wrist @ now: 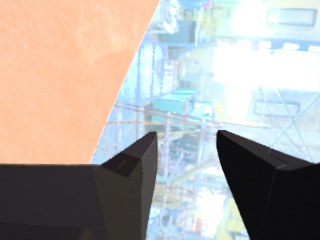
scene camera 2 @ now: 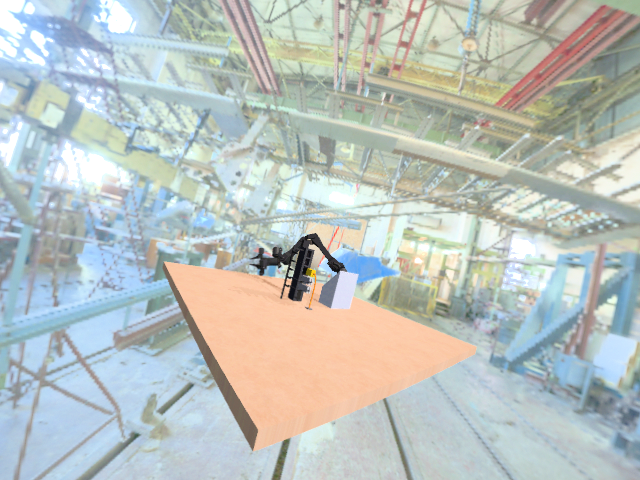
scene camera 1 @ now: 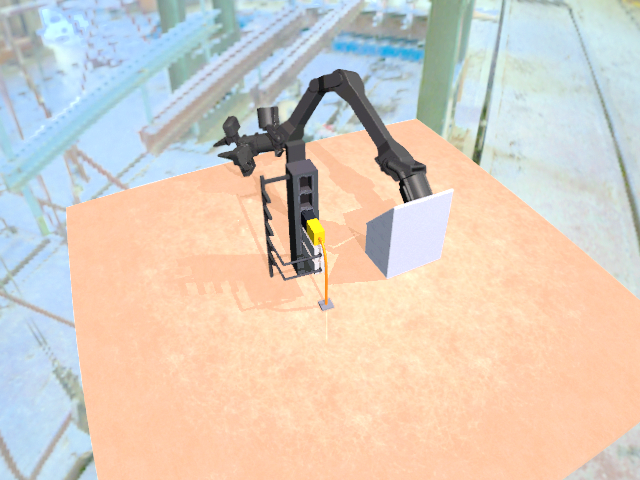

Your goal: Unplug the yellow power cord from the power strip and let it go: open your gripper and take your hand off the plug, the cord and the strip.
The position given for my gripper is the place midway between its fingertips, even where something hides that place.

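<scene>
Scene camera 1 gives me a sight of my gripper (scene camera 1: 215, 150), and in the wrist view I see the gripper (wrist: 186, 138) too.
</scene>
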